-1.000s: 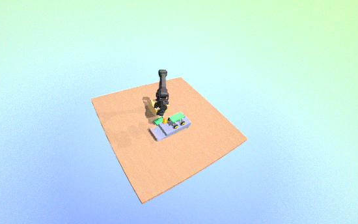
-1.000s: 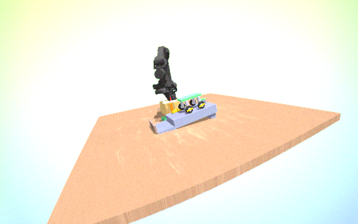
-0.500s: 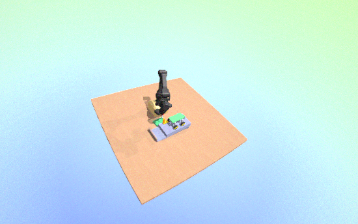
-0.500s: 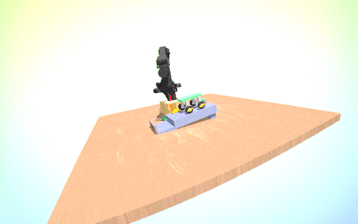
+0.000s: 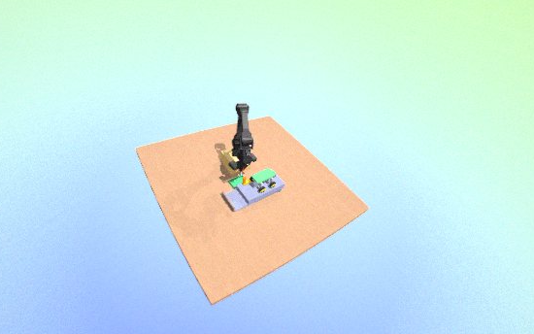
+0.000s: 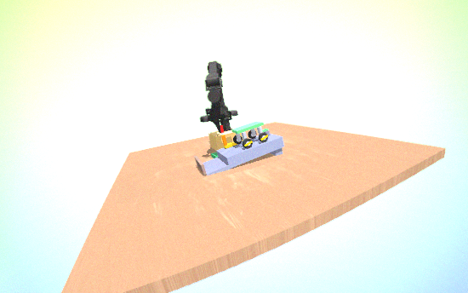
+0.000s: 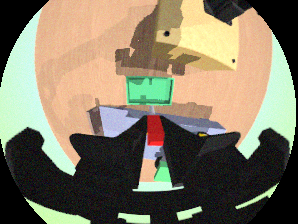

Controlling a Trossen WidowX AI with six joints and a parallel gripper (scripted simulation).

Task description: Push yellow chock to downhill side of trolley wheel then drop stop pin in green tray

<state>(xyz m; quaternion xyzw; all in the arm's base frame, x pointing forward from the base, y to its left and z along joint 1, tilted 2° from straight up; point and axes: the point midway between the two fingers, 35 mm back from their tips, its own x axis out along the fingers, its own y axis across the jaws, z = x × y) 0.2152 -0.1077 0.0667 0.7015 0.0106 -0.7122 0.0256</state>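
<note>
The green tray is 2 cm behind my gripper tip and 13 cm below it. Also, from my gripper tip: yellow chock (6 cm ahead, 1 cm to the left, 4 cm below); then red-headed stop pin (right at my gripper tip); then trolley (12 cm ahead, 9 cm to the left, 2 cm below).
</note>
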